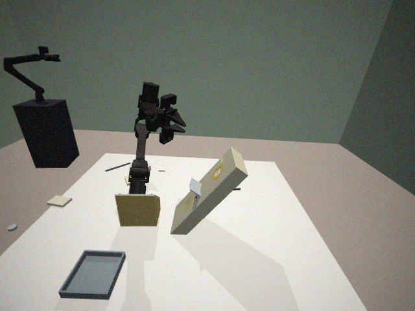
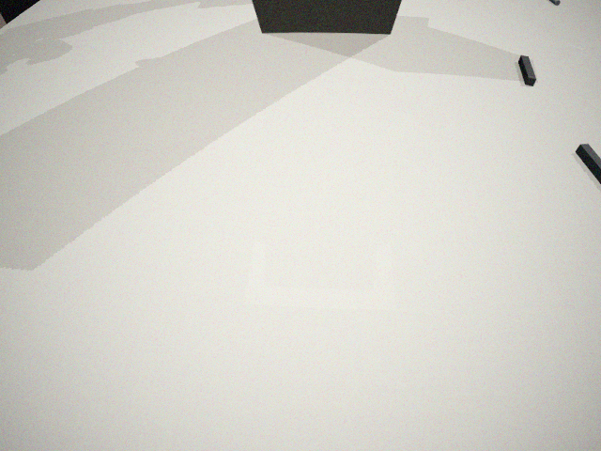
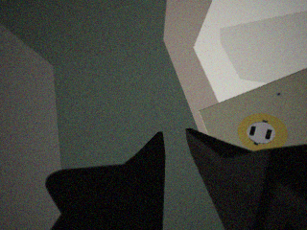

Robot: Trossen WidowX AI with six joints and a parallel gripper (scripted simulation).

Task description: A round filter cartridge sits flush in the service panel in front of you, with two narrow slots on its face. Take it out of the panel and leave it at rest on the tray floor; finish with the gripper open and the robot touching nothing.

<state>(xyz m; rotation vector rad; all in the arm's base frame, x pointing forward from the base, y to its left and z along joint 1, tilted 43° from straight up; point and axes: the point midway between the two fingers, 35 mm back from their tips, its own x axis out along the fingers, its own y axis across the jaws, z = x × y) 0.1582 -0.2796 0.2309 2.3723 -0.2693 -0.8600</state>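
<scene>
Right now my gripper tip is 21 cm above the white round filter cartridge, 15 cm short of it and 2 cm to the right of it. Also, from my gripper tip: small grey flap: 30 cm below, 5 cm ahead, 3 cm to the left; then tray: 46 cm below, 31 cm behind, 20 cm to the right.
</scene>
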